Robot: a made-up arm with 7 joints. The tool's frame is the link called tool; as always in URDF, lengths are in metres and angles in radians. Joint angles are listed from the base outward.
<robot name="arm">
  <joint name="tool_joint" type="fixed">
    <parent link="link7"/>
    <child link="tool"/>
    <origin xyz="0.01 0.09 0.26" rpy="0 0 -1.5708"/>
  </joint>
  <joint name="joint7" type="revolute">
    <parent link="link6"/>
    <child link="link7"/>
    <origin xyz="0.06 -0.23 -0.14"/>
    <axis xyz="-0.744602 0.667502 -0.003"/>
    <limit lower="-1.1" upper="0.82"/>
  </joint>
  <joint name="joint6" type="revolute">
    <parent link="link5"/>
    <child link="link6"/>
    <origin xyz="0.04 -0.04 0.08"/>
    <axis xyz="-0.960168 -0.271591 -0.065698"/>
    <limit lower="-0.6" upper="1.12"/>
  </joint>
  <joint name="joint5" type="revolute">
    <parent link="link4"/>
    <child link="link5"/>
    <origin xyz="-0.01 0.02 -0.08"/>
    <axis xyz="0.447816 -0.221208 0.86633"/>
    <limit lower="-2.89" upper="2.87"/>
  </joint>
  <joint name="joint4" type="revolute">
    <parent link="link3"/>
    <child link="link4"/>
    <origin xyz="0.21 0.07 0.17"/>
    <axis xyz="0 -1 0"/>
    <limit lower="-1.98" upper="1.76"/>
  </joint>
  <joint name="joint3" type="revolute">
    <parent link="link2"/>
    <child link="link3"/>
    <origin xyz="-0.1 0 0"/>
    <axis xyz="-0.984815 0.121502 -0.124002"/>
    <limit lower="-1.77" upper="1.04"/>
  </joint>
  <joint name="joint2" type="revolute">
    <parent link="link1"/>
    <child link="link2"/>
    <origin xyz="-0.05 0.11 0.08"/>
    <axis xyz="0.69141 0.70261 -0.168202"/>
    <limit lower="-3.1" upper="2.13"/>
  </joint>
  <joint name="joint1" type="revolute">
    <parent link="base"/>
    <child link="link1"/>
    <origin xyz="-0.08 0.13 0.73"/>
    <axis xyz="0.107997 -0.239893 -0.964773"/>
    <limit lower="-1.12" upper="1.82"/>
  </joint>
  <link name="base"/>
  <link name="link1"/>
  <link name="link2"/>
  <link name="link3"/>
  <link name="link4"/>
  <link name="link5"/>
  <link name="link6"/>
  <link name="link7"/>
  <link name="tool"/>
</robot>
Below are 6 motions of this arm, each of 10 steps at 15 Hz.
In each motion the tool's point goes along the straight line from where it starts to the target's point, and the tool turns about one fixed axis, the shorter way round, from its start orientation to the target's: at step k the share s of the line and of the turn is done. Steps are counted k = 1, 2, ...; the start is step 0. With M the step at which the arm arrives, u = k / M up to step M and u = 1 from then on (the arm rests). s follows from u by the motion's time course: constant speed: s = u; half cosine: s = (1 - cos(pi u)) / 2; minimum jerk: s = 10 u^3 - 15 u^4 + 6 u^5.
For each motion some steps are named. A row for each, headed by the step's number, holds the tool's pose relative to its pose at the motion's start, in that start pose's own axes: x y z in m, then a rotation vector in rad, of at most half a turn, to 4 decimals.
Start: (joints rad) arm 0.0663 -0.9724 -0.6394 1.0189 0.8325 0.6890 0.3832
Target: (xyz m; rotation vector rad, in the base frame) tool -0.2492 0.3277 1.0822 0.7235 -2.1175 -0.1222
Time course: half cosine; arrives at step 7
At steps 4, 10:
4: -0.0205 -0.0334 -0.0258 0.0951 0.0550 0.2829
10: -0.0336 -0.0547 -0.0422 0.1556 0.0899 0.4628

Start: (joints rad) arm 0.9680 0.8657 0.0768 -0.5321 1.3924 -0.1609 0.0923
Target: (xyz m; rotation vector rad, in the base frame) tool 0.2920 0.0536 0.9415 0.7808 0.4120 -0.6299
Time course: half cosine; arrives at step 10
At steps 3, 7, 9, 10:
3: -0.0142 0.0300 -0.0306 -0.1604 -0.1151 0.0676
7: -0.0546 0.1157 -0.1179 -0.6177 -0.4435 0.2604
9: -0.0671 0.1421 -0.1449 -0.7590 -0.5449 0.3200
10: -0.0688 0.1457 -0.1485 -0.7781 -0.5586 0.3280

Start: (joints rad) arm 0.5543 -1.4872 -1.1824 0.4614 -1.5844 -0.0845 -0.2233
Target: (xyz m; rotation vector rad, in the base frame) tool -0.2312 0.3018 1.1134 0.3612 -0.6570 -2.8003
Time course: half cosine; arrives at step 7
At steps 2, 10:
2: -0.0302 0.0170 -0.0144 -0.0448 -0.1202 0.0021
10: -0.1606 0.0901 -0.0765 -0.2379 -0.6385 0.0110

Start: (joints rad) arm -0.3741 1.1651 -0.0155 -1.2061 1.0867 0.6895 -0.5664
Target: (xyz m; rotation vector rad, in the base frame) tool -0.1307 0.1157 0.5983 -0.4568 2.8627 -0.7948
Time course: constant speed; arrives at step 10
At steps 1, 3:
1: 0.0070 -0.0116 -0.0114 -0.0424 0.0473 -0.0739
3: 0.0211 -0.0348 -0.0343 -0.1273 0.1420 -0.2216

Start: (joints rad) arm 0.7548 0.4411 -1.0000 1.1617 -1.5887 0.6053 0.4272
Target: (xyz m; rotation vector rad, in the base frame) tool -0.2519 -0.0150 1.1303 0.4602 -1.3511 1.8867
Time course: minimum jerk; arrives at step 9
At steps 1, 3, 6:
1: 0.0010 -0.0029 0.0006 0.0035 -0.0003 -0.0049
3: 0.0185 -0.0534 0.0103 0.0645 -0.0060 -0.0883
6: 0.0697 -0.2009 0.0390 0.2429 -0.0226 -0.3323

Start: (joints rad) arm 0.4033 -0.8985 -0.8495 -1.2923 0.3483 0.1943 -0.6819
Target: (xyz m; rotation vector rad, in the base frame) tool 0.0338 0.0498 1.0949 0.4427 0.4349 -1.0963
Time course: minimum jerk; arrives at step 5
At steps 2, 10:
2: -0.0031 0.0078 0.0046 0.0126 -0.0138 0.0532
10: -0.0098 0.0244 0.0145 0.0397 -0.0434 0.1677

